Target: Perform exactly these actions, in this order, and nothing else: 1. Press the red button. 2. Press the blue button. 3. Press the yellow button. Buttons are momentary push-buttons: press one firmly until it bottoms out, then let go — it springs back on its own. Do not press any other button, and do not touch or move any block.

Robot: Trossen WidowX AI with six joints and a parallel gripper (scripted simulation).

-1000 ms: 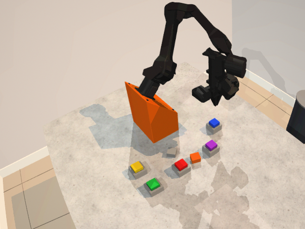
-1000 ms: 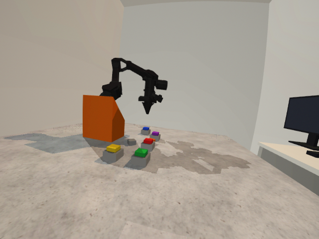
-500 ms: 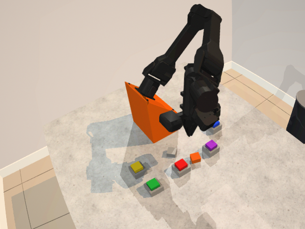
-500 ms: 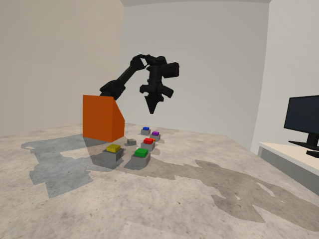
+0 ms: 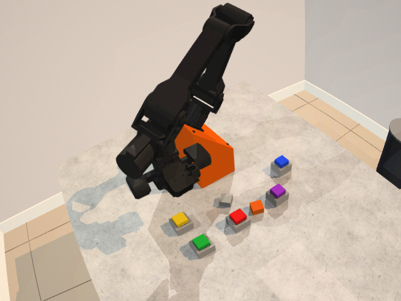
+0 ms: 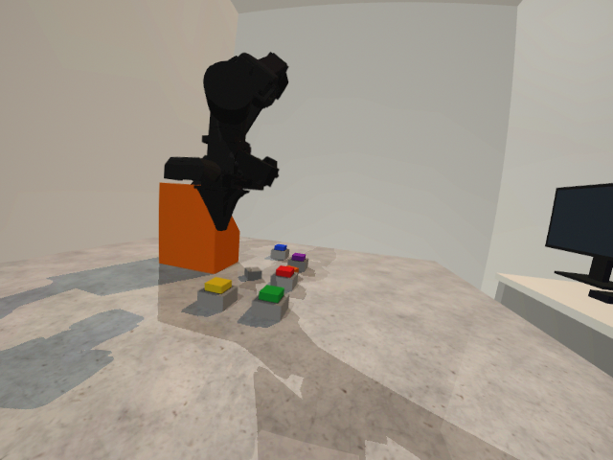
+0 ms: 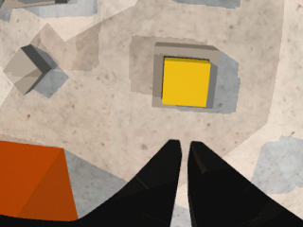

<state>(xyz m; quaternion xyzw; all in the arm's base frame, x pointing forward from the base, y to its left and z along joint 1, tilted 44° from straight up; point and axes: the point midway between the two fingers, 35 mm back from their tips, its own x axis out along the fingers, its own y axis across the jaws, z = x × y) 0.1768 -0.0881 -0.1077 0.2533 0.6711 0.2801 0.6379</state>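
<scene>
The yellow button is 1 cm to the right of my gripper tip and 9 cm below it. From my gripper tip the other things lie so: grey block: 1 cm behind, 14 cm to the left, 12 cm below; then red button: 8 cm ahead, 12 cm to the left, 9 cm below; then green button: 9 cm ahead, 1 cm to the left, 9 cm below.
</scene>
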